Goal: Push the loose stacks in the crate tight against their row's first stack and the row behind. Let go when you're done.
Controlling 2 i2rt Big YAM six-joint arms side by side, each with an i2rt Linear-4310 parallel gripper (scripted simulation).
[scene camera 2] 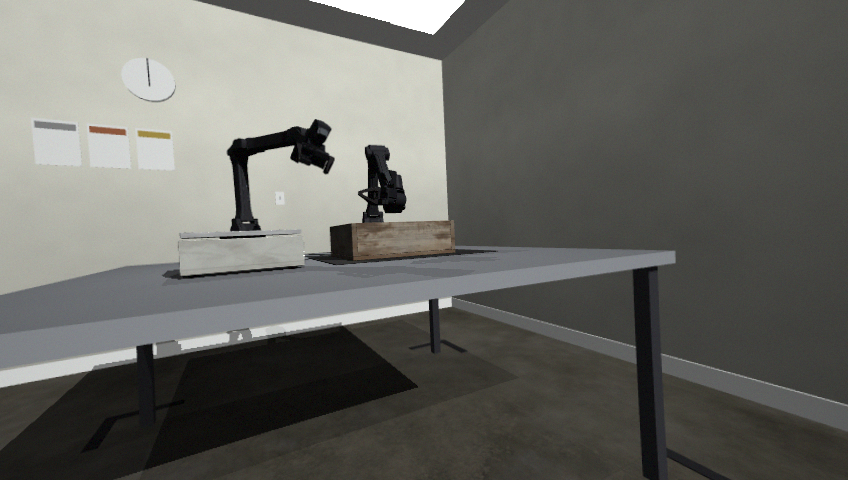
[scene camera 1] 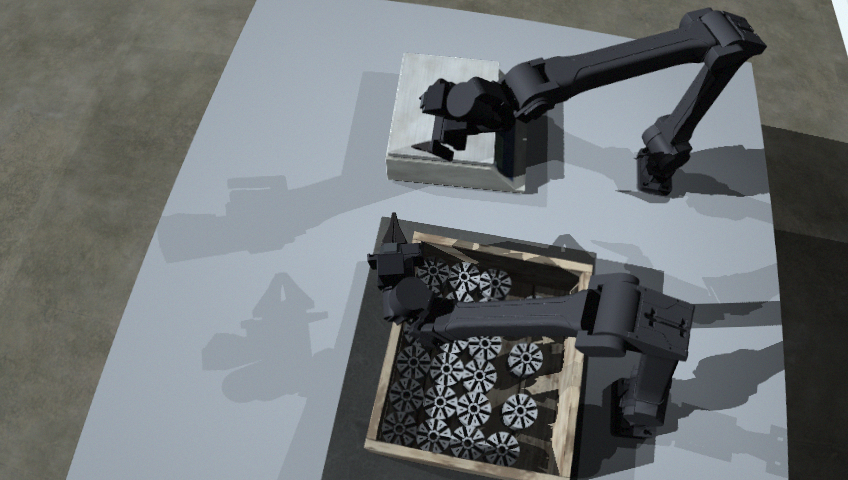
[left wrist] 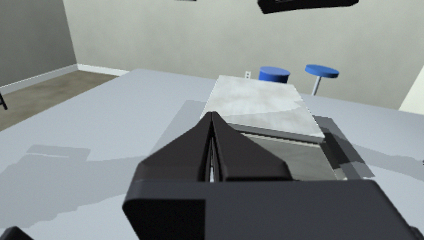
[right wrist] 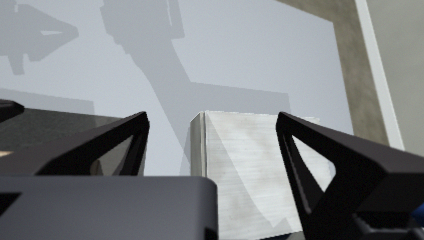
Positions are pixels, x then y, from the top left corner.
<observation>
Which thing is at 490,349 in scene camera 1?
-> A stack.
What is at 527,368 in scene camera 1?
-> A stack.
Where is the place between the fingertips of my left gripper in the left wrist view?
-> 211,119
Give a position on a wooden crate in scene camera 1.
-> At 555,388
</observation>
